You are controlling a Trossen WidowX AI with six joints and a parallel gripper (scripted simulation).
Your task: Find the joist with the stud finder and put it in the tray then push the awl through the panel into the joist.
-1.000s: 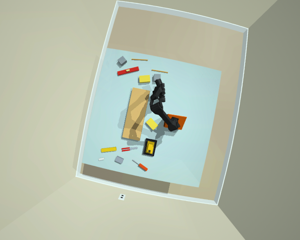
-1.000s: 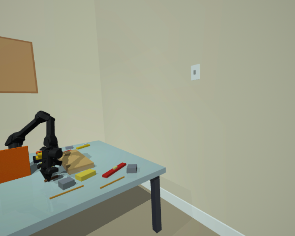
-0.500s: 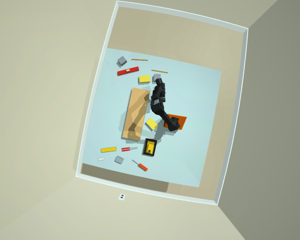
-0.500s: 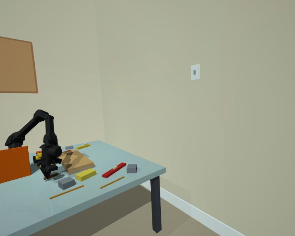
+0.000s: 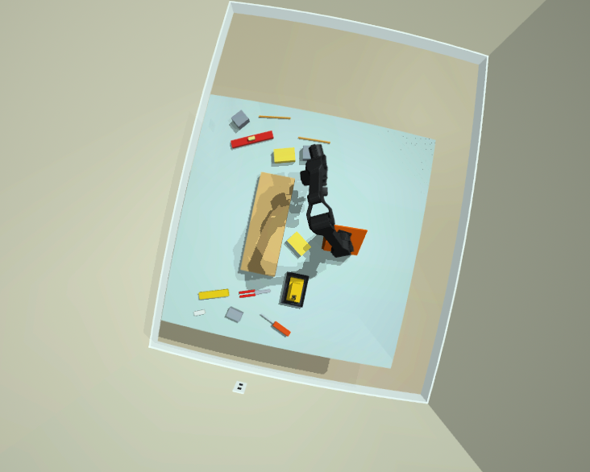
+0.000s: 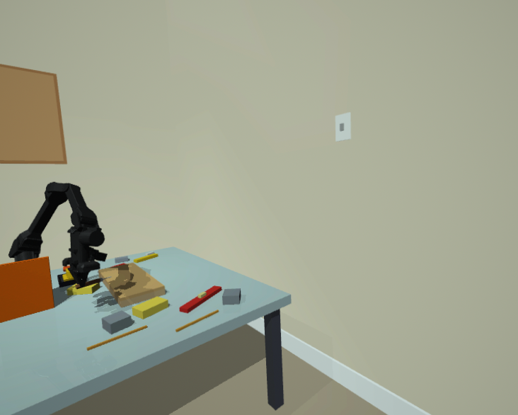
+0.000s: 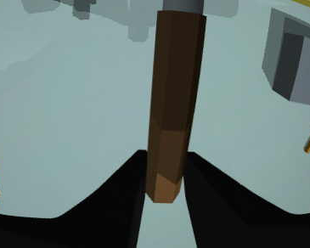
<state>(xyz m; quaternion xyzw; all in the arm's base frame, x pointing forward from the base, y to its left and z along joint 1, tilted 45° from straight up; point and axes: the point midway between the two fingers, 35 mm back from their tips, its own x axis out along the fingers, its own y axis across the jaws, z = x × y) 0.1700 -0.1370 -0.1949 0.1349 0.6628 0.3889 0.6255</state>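
My gripper tip is 5 cm short of the awl and 2 cm to the right of it. Round my gripper tip: red level: 41 cm ahead, 15 cm to the right, 11 cm below; dark tray: 4 cm behind, 56 cm to the left, 11 cm below; yellow stud finder: 4 cm behind, 58 cm to the left, 8 cm below.
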